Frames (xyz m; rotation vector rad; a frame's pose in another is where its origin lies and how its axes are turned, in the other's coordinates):
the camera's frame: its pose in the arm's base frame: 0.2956 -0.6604 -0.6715 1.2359 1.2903 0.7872
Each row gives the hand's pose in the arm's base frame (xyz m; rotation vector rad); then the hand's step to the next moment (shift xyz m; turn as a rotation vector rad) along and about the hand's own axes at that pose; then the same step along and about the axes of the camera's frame.
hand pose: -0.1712 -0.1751 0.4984 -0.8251 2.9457 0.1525
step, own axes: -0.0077 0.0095 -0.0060 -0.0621 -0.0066 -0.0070
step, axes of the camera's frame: 0.0090 0.0099 -0.0024 0.0307 0.0292 0.0464
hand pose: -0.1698 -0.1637 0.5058 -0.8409 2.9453 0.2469
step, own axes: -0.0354 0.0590 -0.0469 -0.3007 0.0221 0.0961
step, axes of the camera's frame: 0.0409 0.0684 -0.0241 0.2401 0.0365 0.2029
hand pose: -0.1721 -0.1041 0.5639 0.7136 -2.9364 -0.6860
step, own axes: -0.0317 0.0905 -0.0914 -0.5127 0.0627 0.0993
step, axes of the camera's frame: 0.0143 0.1290 -0.0266 0.3848 0.1261 0.3357
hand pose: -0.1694 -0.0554 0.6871 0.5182 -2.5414 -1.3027
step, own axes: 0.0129 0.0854 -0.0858 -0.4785 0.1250 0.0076
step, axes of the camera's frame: -0.0520 0.1096 -0.0107 0.3101 0.2136 0.3207
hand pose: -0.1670 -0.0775 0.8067 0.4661 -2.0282 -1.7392
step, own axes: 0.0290 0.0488 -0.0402 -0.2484 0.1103 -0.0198
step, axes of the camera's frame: -0.0542 0.0436 -0.0019 0.1386 0.1562 0.1751
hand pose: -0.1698 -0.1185 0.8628 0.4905 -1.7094 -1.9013
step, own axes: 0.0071 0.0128 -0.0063 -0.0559 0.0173 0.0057
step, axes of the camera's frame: -0.0128 0.0095 0.0003 0.0396 0.0299 0.0316
